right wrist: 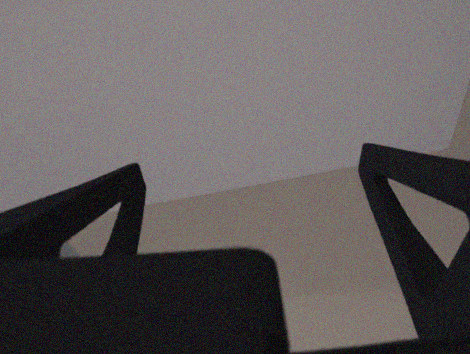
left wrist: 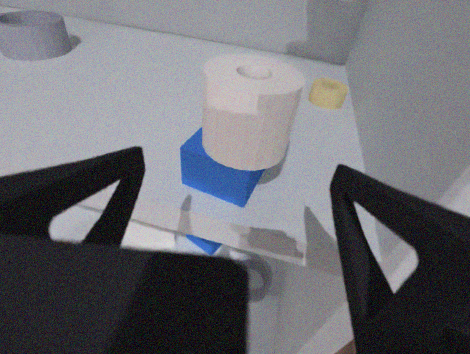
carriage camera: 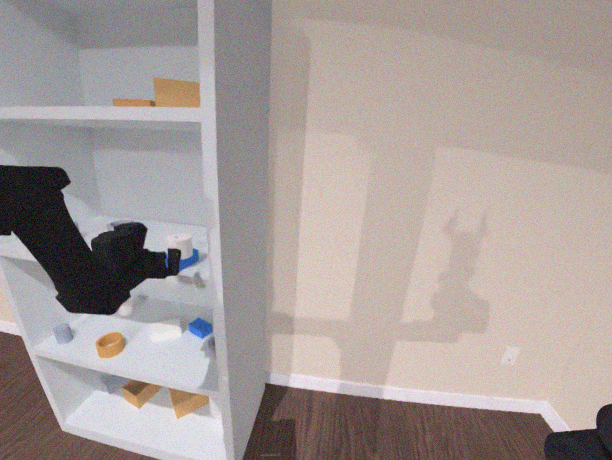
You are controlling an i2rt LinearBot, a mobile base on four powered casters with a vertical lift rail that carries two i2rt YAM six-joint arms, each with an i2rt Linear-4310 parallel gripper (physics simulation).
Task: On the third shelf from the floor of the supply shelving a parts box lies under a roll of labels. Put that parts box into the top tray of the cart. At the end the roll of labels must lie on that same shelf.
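Places are measured from the left arm's base along level axes (x back, y right, z up), in metres.
Pixels of known places: left gripper, fingertip midpoint: (left wrist: 238, 166) (carriage camera: 163, 252); right gripper, fingertip midpoint: (right wrist: 250, 166).
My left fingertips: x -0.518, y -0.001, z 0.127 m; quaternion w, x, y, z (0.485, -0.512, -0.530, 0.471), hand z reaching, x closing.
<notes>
For each thing: its top centre in the pictures, then the offset to it from my left fingertips. Level surfaces: height alone.
- blue parts box at its top centre: (left wrist: 236, 131) (carriage camera: 180, 252) dx -0.105, dy -0.003, dz -0.048 m
- third shelf at its surface level: dz -0.088 m
- grey bowl at its top centre: (left wrist: 26, 17) (carriage camera: 121, 223) dx -0.345, dy -0.349, dz -0.040 m
- small yellow ring at its top centre: (left wrist: 330, 85) dx -0.280, dy +0.123, dz -0.063 m
- orange ring at its top centre: (carriage camera: 109, 340) dx -0.188, dy -0.381, dz -0.495 m
- blue box at its top centre: (left wrist: 206, 230) (carriage camera: 200, 324) dx -0.323, dy -0.052, dz -0.505 m
The blue parts box (carriage camera: 190, 260) (left wrist: 217, 177) lies near the front right of the third shelf (left wrist: 125, 110) of the supply shelving (carriage camera: 242, 200). The white roll of labels (carriage camera: 181, 245) (left wrist: 245, 125) stands upright on it, set toward the box's back right in the left wrist view. My left gripper (carriage camera: 174, 261) (left wrist: 238, 166) is open and empty, in front of the box and roll; both show between its fingers in the left wrist view. In the carriage camera its fingertip covers part of the box. My right gripper (right wrist: 250, 166) is open and empty, facing the wall. The cart does not show.
A grey bowl (left wrist: 35, 37) and a small yellow ring (left wrist: 328, 94) stand on the third shelf. The shelving's right side panel is close to the box. The shelf below holds an orange ring (carriage camera: 110, 345) and a blue box (carriage camera: 200, 328). Orange boxes (carriage camera: 177, 93) lie on the shelf above.
</notes>
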